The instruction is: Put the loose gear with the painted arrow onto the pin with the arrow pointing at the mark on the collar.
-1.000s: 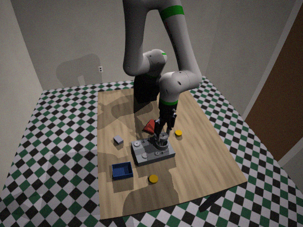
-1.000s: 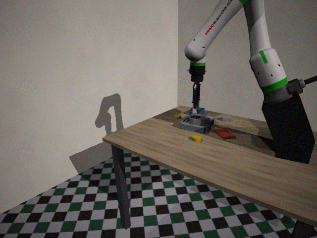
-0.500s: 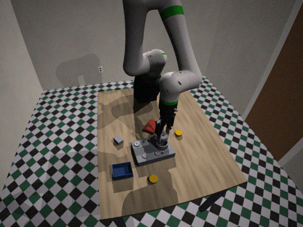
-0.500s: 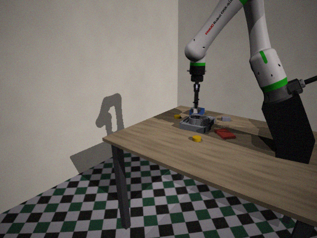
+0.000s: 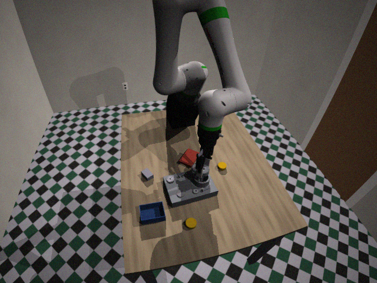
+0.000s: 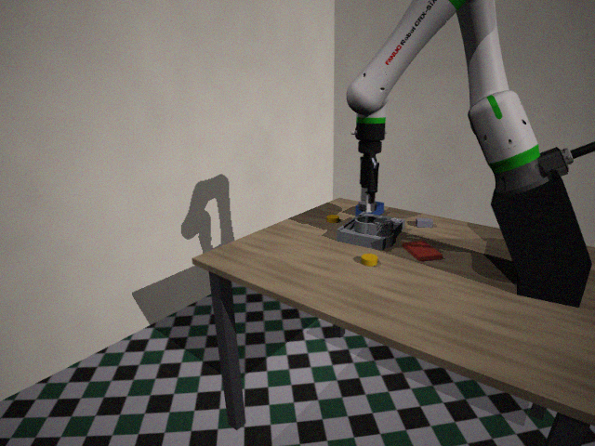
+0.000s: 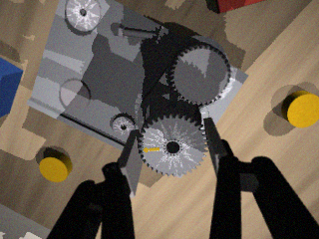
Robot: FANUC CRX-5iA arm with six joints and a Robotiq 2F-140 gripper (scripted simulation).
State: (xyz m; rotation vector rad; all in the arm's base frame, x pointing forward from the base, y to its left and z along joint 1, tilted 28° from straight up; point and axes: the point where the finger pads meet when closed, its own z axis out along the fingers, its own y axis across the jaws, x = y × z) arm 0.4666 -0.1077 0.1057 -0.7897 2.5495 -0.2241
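Now: the gear 2 cm below my hand. The rest, counted from my hand: small grey block 24 cm to the right, 16 cm behind, 13 cm below; red block 20 cm behind, 14 cm below, 3 cm to the left; grey bolt 10 cm below, 8 cm to the right, 7 cm behind.
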